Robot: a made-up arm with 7 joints.
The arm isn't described. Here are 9 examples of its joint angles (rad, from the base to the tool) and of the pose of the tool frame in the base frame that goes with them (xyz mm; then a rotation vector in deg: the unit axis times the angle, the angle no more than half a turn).
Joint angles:
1: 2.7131 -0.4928 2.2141 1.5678 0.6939 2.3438 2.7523
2: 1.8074 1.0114 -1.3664 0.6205 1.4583 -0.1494 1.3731
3: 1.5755 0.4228 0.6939 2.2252 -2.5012 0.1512 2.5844
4: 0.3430 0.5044 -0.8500 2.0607 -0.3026 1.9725 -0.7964
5: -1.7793 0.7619 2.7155 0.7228 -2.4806 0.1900 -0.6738
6: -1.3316 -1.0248 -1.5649 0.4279 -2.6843 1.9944 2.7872
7: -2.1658 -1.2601 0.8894 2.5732 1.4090 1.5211 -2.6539
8: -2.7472 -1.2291 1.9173 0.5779 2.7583 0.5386 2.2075
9: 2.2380 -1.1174 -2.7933 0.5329 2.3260 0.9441 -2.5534
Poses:
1: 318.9 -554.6 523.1 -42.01 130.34 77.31
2: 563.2 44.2 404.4 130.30 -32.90 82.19
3: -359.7 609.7 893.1 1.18 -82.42 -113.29
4: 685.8 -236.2 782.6 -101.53 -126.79 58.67
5: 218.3 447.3 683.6 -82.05 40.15 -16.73
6: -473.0 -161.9 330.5 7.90 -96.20 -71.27
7: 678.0 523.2 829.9 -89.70 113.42 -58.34
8: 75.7 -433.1 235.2 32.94 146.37 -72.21
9: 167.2 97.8 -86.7 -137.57 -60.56 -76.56
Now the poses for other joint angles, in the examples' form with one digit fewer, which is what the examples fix.
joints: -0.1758 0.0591 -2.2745 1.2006 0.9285 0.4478 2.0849
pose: -562 -387 684 -36.3 -143.9 77.3
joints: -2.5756 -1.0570 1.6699 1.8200 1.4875 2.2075 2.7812
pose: 764 -118 542 -96.9 121.7 54.5
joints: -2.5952 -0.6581 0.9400 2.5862 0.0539 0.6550 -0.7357
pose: 472 111 1264 37.1 41.6 -58.1
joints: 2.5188 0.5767 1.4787 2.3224 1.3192 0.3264 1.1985
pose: -649 8 1016 -19.4 -59.7 116.8
